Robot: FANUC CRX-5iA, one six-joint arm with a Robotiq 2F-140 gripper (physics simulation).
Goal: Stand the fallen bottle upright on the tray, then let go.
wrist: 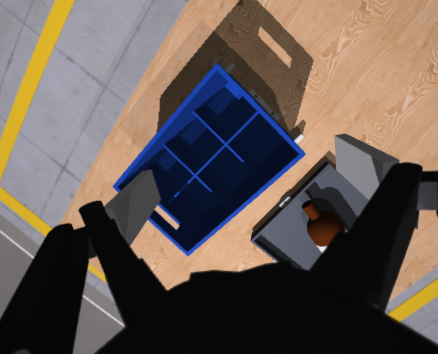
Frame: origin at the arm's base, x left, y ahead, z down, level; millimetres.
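Seen in the pictures: gripper, fingertip midpoint: [241,169].
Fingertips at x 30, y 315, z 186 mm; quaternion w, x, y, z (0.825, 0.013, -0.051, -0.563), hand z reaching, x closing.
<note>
Offsets run from my fingertips to a thing's top centre. Level surfaces: height alone.
The brown bottle {dx +275, dy -21, dz +288 mm} [325,228] lies on its side in the grey tray {dx +278, dy -5, dz +341 mm} [282,232], at the lower right of the wrist view. Its narrow neck points to the upper left of the view, and a bit of white shows at the lower edge of its body. The rest of the bottle and the near part of the tray are hidden behind the right finger and the gripper body. My gripper [241,169] is wide open with nothing between its fingers. The right finger overlaps the tray's right side in the view; the left finger overlaps the blue crate's lower left edge.
A deep blue crate {dx +6, dy +99, dz +191 mm} [200,95] with dividers stands left of the tray on the wooden table {dz +366 mm} [370,65], with a narrow strip of wood between them. Its compartments look dark. Its shadow falls beyond it. The table edge and grey floor with yellow lines show at the left.
</note>
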